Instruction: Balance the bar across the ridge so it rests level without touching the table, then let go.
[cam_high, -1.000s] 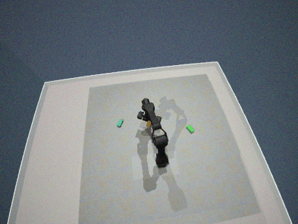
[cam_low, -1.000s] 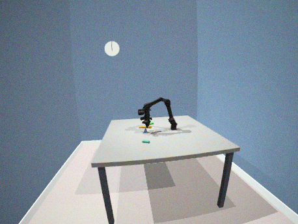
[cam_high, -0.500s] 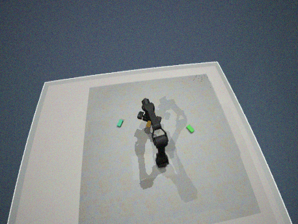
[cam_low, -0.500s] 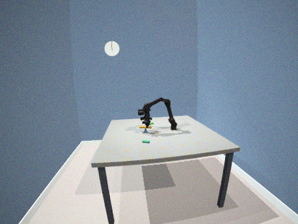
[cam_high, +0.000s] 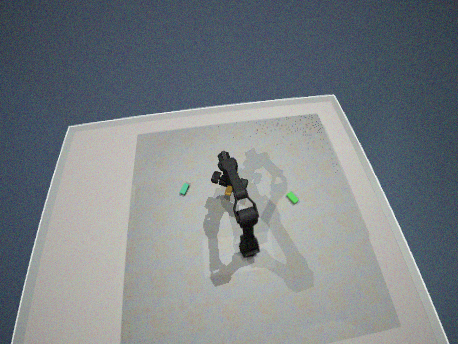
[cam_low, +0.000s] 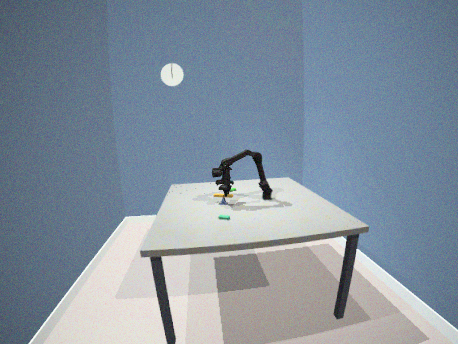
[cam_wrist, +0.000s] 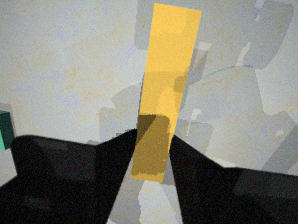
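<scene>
My gripper tip is 30 mm short of the yellow bar and 10 mm to the left of it. From my gripper tip the other things lie so: blue-grey ridge: 40 mm below, 30 mm ahead, 10 mm to the right; teal block: 270 mm to the left, 60 mm below, 50 mm ahead.
</scene>
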